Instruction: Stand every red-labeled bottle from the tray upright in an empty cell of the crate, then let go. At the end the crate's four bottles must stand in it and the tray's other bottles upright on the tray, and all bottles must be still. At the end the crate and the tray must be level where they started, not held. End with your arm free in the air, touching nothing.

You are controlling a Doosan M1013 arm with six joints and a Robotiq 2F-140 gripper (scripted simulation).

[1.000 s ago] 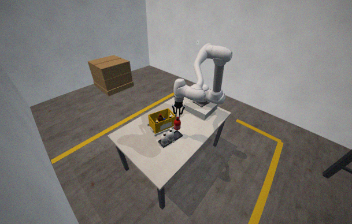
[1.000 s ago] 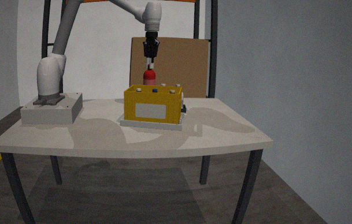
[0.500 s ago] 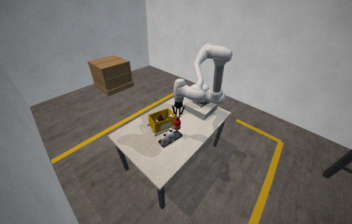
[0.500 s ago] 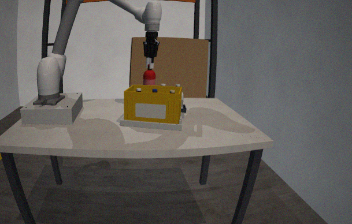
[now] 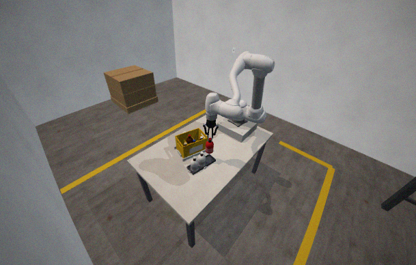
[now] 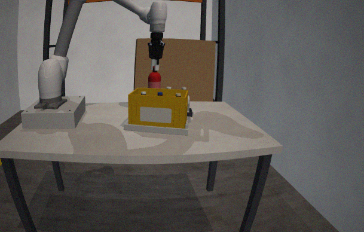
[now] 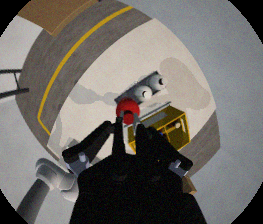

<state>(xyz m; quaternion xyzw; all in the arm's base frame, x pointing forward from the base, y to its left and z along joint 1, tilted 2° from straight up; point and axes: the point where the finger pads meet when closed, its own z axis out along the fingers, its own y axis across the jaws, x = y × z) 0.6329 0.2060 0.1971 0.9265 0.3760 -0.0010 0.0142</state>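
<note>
The red-labeled bottle is 90 mm below my hand. From my hand the other things lie so: crate: 40 mm ahead, 230 mm to the right, 210 mm below.
</note>
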